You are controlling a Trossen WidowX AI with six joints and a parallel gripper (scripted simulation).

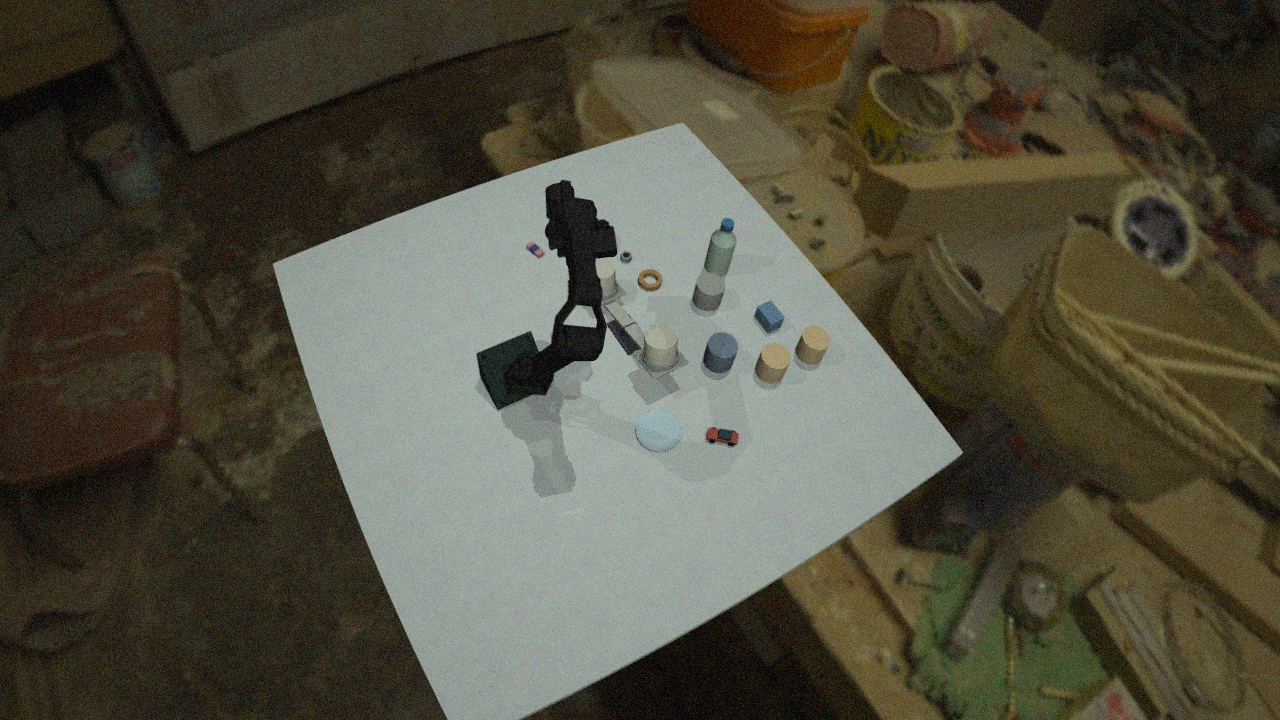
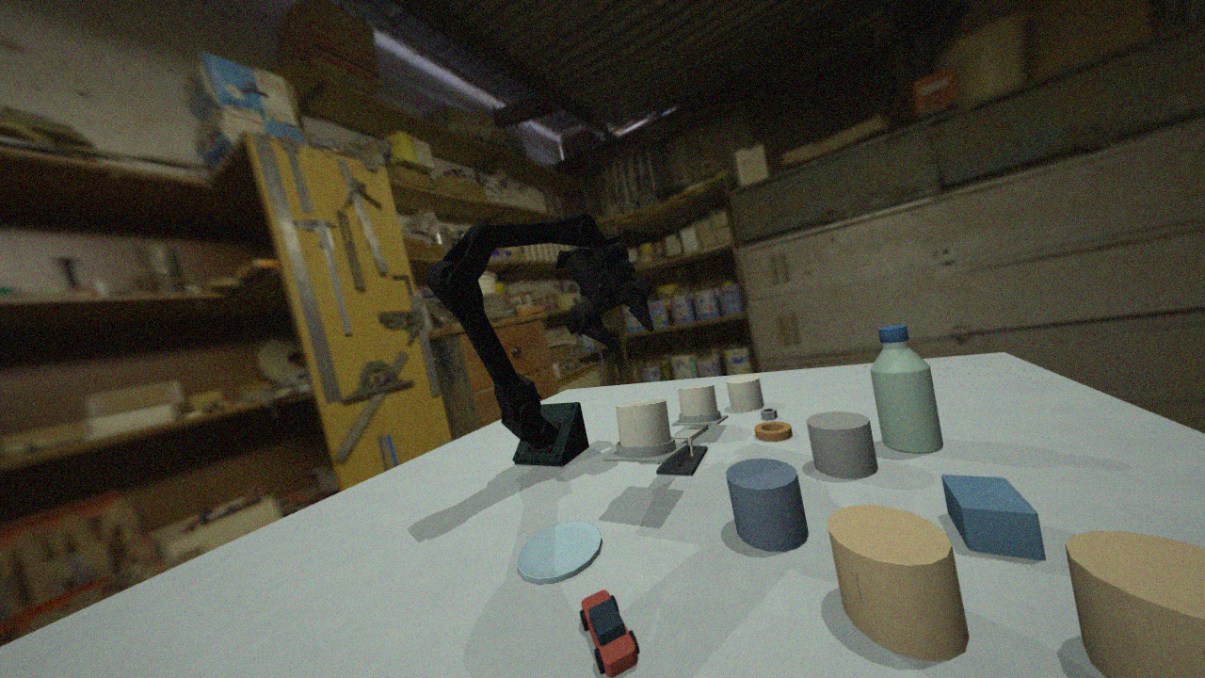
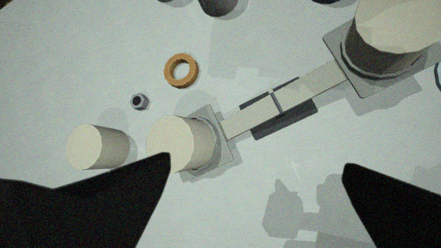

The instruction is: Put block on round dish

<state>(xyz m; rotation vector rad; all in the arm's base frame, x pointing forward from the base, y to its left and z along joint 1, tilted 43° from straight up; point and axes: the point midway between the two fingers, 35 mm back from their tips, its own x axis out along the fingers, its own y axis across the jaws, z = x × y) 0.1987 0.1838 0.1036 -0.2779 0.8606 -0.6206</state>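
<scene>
My gripper tip is now 17 cm above the teal block, 9 cm to the right of it and 6 cm short of it. From my gripper tip the other things lie so: grey cylinder (29 cm ahead, 17 cm below, 2 cm to the right); then ring (20 cm below, 19 cm ahead, 8 cm to the left); then blue cylinder (23 cm ahead, 21 cm to the right, 17 cm below).
</scene>
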